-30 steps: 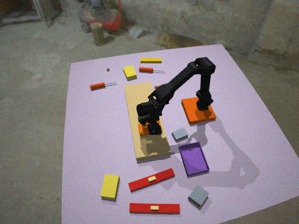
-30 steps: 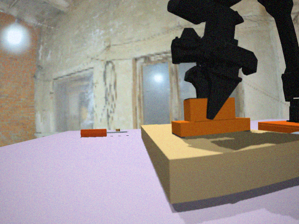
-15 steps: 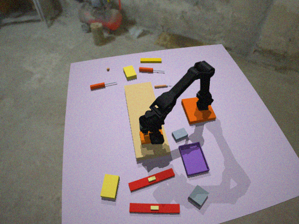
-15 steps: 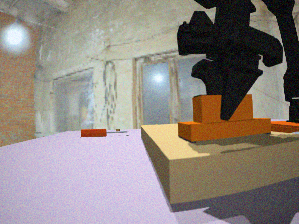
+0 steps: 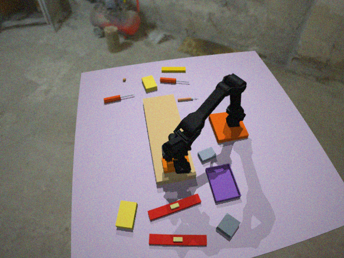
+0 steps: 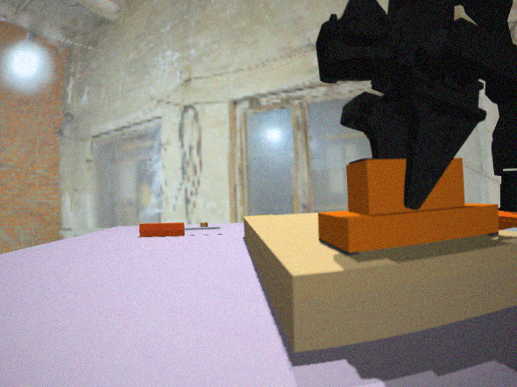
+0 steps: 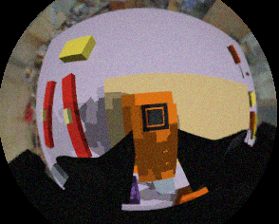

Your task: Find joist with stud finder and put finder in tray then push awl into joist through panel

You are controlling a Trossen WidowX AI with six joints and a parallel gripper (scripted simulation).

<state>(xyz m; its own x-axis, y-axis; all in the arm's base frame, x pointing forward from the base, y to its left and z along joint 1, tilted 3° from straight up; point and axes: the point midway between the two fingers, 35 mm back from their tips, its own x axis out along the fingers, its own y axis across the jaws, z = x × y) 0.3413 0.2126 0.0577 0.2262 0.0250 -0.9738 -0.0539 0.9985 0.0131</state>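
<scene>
The orange stud finder lies 1 cm ahead of my gripper tip and 2 cm above it. Round my gripper tip: grey block 18 cm behind, 30 cm to the left, 5 cm below; purple tray 21 cm behind, 11 cm to the left, 5 cm below; dark square indicator 2 cm ahead, 3 cm above.
</scene>
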